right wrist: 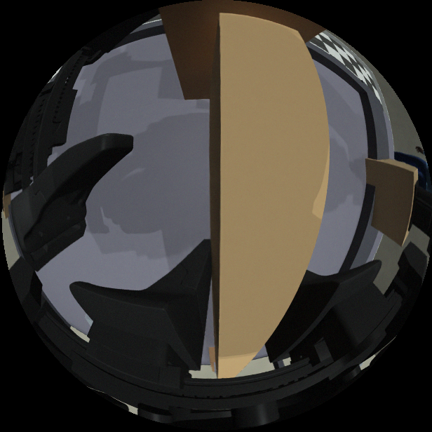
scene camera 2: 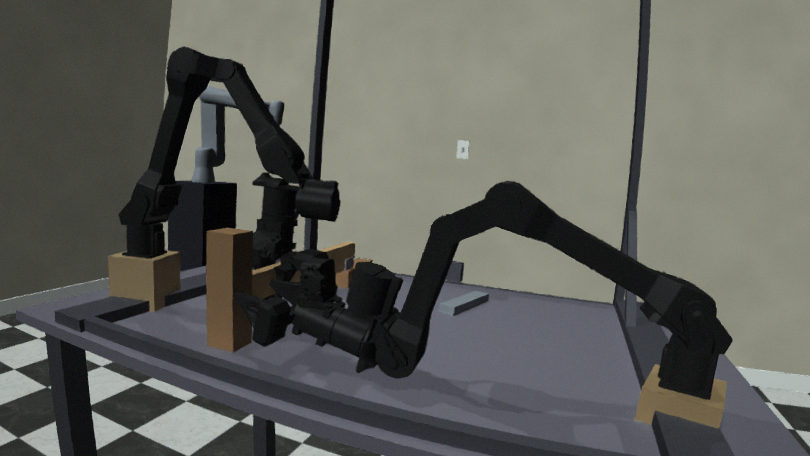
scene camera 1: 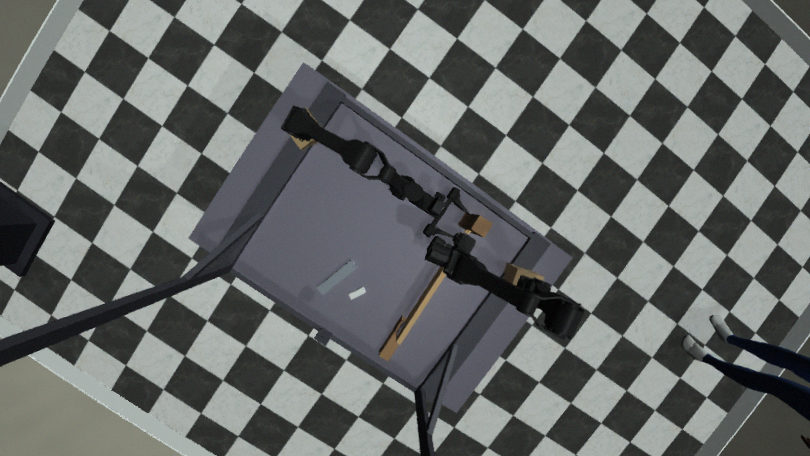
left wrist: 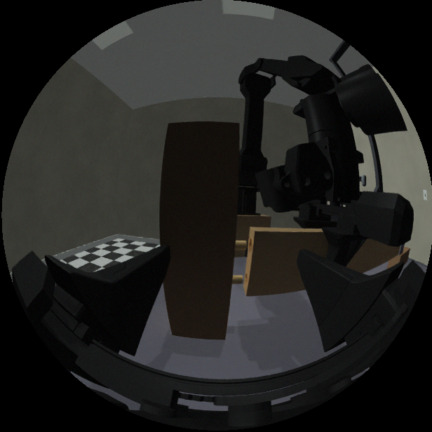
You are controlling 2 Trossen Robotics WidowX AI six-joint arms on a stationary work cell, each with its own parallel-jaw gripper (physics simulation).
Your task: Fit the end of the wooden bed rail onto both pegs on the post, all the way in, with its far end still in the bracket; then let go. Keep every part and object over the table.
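Frame: origin at the left arm's base, x ahead, y left, z up, level; millimetres.
Seen in the pictures: left gripper, fingertip midpoint: (scene camera 2: pixel 253 288) (scene camera 1: pixel 462 226); left arm's base at its link origin: (scene camera 2: pixel 686 384) (scene camera 1: pixel 303 128); right arm's base at its link origin: (scene camera 2: pixel 145 254) (scene camera 1: pixel 526 286).
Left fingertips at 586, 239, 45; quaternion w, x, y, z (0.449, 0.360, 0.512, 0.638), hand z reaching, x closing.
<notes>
Offsets run from my left fingertips to a thing's top centre, as dx, dy, dz. "spot": to the spot under its first point.
The wooden post (left wrist: pixel 199 229) stands upright near the table's far edge; it also shows in scene camera 1 (scene camera 1: pixel 476 223) and scene camera 2 (scene camera 2: pixel 229 289). Two pegs (left wrist: pixel 240 261) stick out of it toward the wooden rail (left wrist: pixel 282 259). The rail's end sits at the peg tips, with a gap to the post. My right gripper (right wrist: pixel 224 243) (scene camera 1: pixel 459 242) is shut on the rail (right wrist: pixel 266 193) near that end, as seen from above too. The rail @(+113, -208, +14) (scene camera 1: pixel 421 303) runs to a bracket (scene camera 1: pixel 398 332) near the table's front edge. My left gripper (left wrist: pixel 236 254) is open, its fingers on either side of the post without touching.
A grey flat block @(-106, -469, -72) (scene camera 1: pixel 337 277) and a small white piece @(-15, -445, -78) (scene camera 1: pixel 357 293) lie on the table, away from the rail. Wooden blocks sit by the arm bases @(spot: +244, +62, +6) (scene camera 1: pixel 518 273) @(spot: -552, -271, -45) (scene camera 1: pixel 301 142). The two arms are close together by the post (scene camera 2: pixel 274 253).
</notes>
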